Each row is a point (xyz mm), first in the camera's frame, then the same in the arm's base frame.
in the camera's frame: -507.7 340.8 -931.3
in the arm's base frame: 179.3 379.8 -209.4
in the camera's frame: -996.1 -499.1 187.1
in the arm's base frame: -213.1 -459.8 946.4
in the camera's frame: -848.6 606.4 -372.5
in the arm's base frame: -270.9 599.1 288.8
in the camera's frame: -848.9 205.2 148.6
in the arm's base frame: -231.8 253.6 847.0
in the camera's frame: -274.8 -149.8 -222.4
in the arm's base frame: 445.1 19.9 563.5
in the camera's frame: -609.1 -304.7 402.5
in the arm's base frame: 92.8 -160.3 1171.5
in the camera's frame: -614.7 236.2 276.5
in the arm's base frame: -26.1 350.9 989.8
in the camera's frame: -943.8 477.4 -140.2
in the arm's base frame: -357.0 470.2 524.6
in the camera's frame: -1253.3 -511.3 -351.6
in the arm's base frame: -402.4 -577.9 392.6
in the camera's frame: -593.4 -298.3 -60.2
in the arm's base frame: 155.0 -187.9 713.5
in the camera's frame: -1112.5 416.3 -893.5
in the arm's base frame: -426.8 308.8 -229.5
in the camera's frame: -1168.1 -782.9 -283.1
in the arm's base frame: -263.6 -814.2 495.7
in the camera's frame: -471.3 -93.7 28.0
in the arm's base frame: 215.8 46.7 789.7
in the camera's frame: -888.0 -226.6 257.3
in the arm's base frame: -179.8 -164.4 996.5
